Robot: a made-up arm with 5 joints.
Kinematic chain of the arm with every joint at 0, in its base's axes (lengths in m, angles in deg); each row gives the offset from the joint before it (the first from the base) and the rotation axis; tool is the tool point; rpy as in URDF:
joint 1: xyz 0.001 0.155 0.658 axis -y
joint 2: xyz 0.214 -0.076 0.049 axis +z
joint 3: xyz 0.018 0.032 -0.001 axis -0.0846 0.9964 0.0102
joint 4: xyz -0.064 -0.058 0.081 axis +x
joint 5: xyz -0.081 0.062 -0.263 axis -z
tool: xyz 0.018 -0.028 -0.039 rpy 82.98 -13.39 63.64
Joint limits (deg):
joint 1: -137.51..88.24
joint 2: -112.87..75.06
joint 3: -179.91..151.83
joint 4: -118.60..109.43
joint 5: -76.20..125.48
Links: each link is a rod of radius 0.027 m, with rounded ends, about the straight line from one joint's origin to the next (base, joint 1, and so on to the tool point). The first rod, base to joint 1, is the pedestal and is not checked.
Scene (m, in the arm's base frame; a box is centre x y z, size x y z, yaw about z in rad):
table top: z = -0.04
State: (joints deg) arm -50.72 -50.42 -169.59 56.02 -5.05
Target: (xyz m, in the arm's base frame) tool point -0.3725 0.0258 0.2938
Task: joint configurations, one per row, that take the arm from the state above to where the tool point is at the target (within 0.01 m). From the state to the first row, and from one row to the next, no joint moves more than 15 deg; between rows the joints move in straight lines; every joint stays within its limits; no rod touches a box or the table.
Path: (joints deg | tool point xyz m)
1: -65.27 -57.15 -170.40 64.21 -5.02 | 0.2607 0.1429 0.2217
2: -79.83 -63.89 -171.22 72.40 -4.98 | 0.1059 0.1208 0.1516
3: -94.38 -70.62 -172.03 80.59 -4.95 | -0.0661 0.0928 0.1388
4: -108.94 -77.35 -172.85 88.78 -4.91 | -0.2334 0.0605 0.1878
5: -123.49 -84.08 -173.66 96.96 -4.88 | -0.3725 0.0258 0.2938

